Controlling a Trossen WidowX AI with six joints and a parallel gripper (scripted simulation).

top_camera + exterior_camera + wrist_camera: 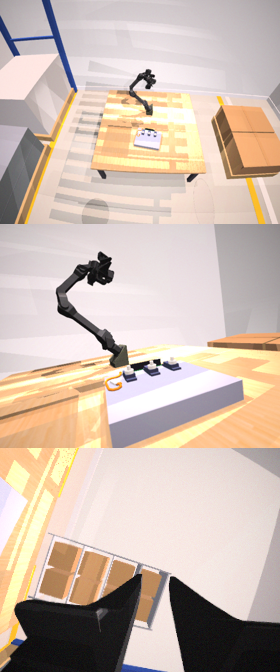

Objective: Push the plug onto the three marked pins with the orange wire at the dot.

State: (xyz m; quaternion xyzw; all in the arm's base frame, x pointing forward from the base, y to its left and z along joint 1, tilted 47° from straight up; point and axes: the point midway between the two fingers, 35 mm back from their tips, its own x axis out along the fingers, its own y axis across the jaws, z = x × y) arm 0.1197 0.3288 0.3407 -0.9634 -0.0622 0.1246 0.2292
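My gripper tip is 23 cm short of the black pin strip, 3 cm to the left of it and 51 cm above it. Also, from my gripper tip: pale grey holder (38 cm ahead, 8 cm to the right, 54 cm below).
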